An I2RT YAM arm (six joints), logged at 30 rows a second.
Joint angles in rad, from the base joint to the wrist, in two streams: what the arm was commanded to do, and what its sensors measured. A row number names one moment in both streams.
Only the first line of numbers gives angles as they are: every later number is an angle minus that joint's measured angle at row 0.
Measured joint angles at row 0:
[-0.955 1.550 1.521 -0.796 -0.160 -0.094]
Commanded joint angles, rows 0 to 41:
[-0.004 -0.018 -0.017 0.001 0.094 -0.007]
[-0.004 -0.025 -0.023 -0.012 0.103 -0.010]
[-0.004 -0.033 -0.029 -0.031 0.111 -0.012]
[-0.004 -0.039 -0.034 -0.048 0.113 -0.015]
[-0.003 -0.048 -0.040 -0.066 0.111 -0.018]
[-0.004 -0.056 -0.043 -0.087 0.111 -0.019]
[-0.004 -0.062 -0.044 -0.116 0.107 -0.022]
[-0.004 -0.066 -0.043 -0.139 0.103 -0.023]
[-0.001 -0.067 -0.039 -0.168 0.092 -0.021]
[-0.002 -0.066 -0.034 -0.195 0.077 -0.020]
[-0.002 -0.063 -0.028 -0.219 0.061 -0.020]
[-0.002 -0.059 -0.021 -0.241 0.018 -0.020]
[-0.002 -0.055 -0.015 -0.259 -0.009 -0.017]
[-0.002 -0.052 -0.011 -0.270 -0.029 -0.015]
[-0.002 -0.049 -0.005 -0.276 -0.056 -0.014]
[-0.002 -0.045 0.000 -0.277 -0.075 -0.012]
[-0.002 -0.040 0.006 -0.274 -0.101 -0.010]
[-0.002 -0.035 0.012 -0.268 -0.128 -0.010]
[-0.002 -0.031 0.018 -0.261 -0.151 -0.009]
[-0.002 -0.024 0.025 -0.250 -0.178 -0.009]
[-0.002 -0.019 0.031 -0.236 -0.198 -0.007]
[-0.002 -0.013 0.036 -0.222 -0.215 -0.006]
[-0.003 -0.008 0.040 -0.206 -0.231 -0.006]
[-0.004 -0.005 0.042 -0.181 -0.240 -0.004]
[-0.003 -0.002 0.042 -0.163 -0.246 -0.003]
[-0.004 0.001 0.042 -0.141 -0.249 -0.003]
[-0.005 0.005 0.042 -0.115 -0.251 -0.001]
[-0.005 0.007 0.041 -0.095 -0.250 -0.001]
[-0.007 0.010 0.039 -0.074 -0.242 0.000]
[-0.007 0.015 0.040 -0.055 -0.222 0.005]
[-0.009 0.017 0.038 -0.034 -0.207 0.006]
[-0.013 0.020 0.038 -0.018 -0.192 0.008]
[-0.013 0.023 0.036 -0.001 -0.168 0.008]
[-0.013 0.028 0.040 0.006 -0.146 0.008]
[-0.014 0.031 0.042 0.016 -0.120 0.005]
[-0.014 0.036 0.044 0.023 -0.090 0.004]
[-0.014 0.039 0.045 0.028 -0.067 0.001]
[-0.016 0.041 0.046 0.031 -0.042 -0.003]
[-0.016 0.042 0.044 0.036 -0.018 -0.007]
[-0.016 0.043 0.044 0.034 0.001 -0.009]
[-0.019 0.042 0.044 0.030 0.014 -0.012]
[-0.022 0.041 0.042 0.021 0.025 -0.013]
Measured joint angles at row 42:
[-0.014 0.039 -0.009 -0.013 -0.050 -0.004]
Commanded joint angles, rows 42 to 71:
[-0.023 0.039 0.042 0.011 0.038 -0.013]
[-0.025 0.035 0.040 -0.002 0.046 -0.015]
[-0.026 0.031 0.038 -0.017 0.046 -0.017]
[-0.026 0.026 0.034 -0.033 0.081 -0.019]
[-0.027 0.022 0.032 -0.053 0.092 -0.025]
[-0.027 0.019 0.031 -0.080 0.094 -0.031]
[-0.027 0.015 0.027 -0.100 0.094 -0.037]
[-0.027 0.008 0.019 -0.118 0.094 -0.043]
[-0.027 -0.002 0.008 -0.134 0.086 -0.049]
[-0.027 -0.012 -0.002 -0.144 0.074 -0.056]
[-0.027 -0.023 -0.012 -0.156 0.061 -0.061]
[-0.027 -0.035 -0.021 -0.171 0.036 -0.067]
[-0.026 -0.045 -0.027 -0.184 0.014 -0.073]
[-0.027 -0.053 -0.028 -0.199 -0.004 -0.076]
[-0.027 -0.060 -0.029 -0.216 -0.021 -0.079]
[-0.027 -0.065 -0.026 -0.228 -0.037 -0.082]
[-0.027 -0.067 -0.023 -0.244 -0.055 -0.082]
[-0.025 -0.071 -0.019 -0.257 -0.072 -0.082]
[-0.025 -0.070 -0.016 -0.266 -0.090 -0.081]
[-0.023 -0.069 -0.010 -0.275 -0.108 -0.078]
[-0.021 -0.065 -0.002 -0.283 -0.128 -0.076]
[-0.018 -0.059 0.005 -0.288 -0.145 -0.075]
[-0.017 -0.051 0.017 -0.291 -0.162 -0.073]
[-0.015 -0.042 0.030 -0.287 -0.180 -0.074]
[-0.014 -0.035 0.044 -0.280 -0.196 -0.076]
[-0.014 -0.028 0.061 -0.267 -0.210 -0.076]
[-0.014 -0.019 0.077 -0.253 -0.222 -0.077]
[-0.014 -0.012 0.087 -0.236 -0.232 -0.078]
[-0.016 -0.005 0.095 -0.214 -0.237 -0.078]
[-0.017 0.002 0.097 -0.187 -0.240 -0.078]
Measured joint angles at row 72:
[-0.017 -0.014 0.028 -0.258 -0.180 -0.071]
